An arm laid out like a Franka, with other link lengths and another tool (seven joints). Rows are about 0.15 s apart.
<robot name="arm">
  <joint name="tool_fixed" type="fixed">
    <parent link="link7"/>
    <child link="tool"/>
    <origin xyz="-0.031 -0.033 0.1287" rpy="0 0.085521 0.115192"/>
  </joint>
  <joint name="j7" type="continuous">
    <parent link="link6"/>
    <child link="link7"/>
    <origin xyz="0 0.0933 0" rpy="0 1.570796 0"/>
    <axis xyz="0 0 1"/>
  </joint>
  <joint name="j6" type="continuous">
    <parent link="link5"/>
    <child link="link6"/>
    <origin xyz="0 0 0" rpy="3.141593 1.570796 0"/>
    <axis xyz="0 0 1"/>
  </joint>
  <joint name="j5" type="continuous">
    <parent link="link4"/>
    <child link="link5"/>
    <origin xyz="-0.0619 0.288 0" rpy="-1.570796 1.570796 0"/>
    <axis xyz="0 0 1"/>
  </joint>
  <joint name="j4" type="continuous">
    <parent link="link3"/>
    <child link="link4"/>
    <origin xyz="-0.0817 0 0" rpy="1.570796 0 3.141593"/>
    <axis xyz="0 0 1"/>
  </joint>
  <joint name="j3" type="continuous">
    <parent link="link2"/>
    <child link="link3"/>
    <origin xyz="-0.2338 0 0" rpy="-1.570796 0 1.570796"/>
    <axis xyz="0 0 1"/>
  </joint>
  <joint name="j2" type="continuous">
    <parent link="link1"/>
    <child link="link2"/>
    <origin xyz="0 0 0" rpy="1.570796 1.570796 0"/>
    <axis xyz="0 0 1"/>
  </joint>
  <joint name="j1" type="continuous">
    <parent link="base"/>
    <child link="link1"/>
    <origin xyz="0 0 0.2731" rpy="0 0 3.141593"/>
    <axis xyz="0 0 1"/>
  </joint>
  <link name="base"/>
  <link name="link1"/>
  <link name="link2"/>
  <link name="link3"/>
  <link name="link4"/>
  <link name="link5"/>
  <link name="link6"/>
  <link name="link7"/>
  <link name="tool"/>
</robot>
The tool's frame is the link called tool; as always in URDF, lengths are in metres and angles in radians. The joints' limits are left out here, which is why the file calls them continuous.
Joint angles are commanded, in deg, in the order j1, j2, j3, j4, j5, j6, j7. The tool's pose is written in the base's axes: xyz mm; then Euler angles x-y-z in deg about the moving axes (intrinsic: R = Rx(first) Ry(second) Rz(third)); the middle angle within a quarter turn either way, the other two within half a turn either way. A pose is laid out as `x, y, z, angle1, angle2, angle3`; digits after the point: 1 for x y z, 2 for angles.
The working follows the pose.
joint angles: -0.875, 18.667, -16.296, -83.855, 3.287, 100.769, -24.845
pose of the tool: 488.7, -174.0, 342.5, -176.65, -1.63, -91.08
Where each joint sits with the arm in this pose, in the base's axes (m; each line is computed from the numbers above, not from the rounded line before):
j1: 0.0000 0.0000 0.2731
j2: 0.0000 0.0000 0.2731
j3: 0.0748 -0.0011 0.4946
j4: 0.1488 -0.0252 0.4695
j5: 0.4314 -0.1080 0.4711
j6: 0.4314 -0.1080 0.4711
j7: 0.5206 -0.1354 0.4694
the tool: 0.4887 -0.1740 0.3425

